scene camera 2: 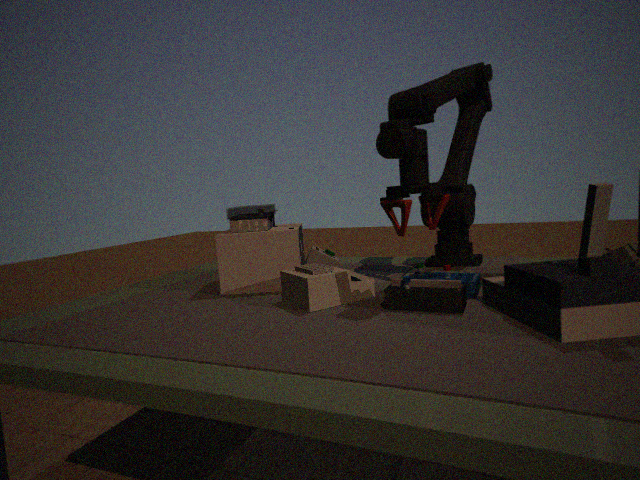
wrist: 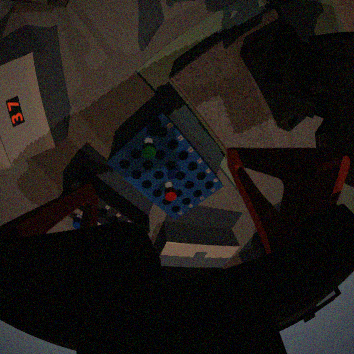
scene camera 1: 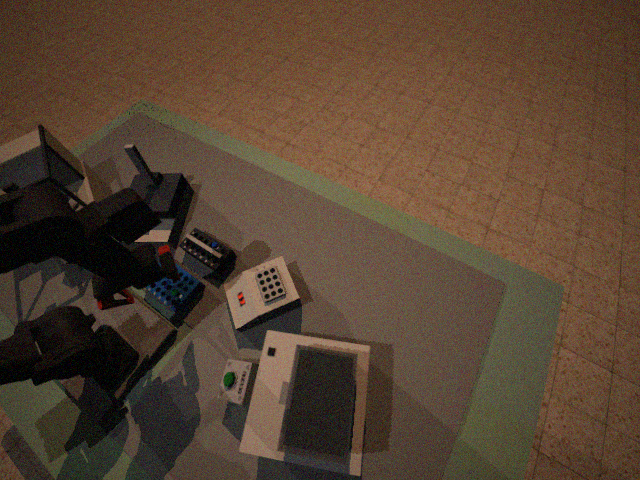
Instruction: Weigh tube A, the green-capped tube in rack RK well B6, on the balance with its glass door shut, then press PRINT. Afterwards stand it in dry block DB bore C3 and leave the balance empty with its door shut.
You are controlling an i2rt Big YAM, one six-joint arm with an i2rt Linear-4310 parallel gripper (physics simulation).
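Pixels of known places: gripper, fingertip midpoint: (scene camera 2: 417,233) (wrist: 158,173) (scene camera 1: 156,288); arm's base at its link origin: (scene camera 2: 454,263) (wrist: 283,76) (scene camera 1: 109,356).
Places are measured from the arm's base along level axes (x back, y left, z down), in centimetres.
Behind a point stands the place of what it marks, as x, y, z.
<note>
Rack RK, the blue rack (scene camera 1: 178,310) @(-16.0, -5.7, 0.1) (scene camera 2: 473,281) @(-23.0, 6.7, -1.0) (wrist: 165,121) @(-15.7, -4.6, -1.0), stands below the gripper. Tube A's green cap (scene camera 1: 174,292) @(-18.7, -4.0, -3.5) (wrist: 149,152) @(-18.7, -3.9, -3.5) shows in its wells, with a red-capped tube (scene camera 2: 447,267) @(-21.2, 1.8, -3.2) (wrist: 170,196) @(-20.6, 1.7, -3.5) in another well. My gripper (scene camera 1: 147,286) @(-17.5, -4.5, -9.6) (scene camera 2: 416,231) @(-17.5, -4.5, -9.6) (wrist: 158,173) @(-17.5, -4.5, -9.6) is open and empty, high above the rack, its red fingers spread. The dry block (scene camera 1: 242,312) @(-23.9, -19.7, -2.6) (scene camera 2: 325,294) @(-36.0, -17.6, -0.7) (wrist: 30,85) @(-23.1, -18.1, -1.8) is white, with a dark well grid and a red display reading 37 in the wrist view. A pale box with upright dark-edged walls (scene camera 1: 67,155) @(-28.9, 49.1, -11.1), perhaps the balance, is partly hidden behind the arm.
A black rack (scene camera 1: 224,268) @(-29.9, -6.9, 1.3) (scene camera 2: 423,300) @(-34.1, -0.1, 0.0) with a blue-capped tube stands beside the blue rack. A black device (scene camera 1: 178,193) @(-38.6, 16.1, -4.5) (scene camera 2: 537,294) @(-39.7, 16.8, -3.3) carries an upright post. A large white machine (scene camera 1: 261,423) @(-12.1, -37.2, -11.5) (scene camera 2: 253,263) @(-27.9, -38.5, -4.7) has a dark lid. A small box (scene camera 1: 245,369) @(-15.9, -28.5, -5.7) has a green button.
</note>
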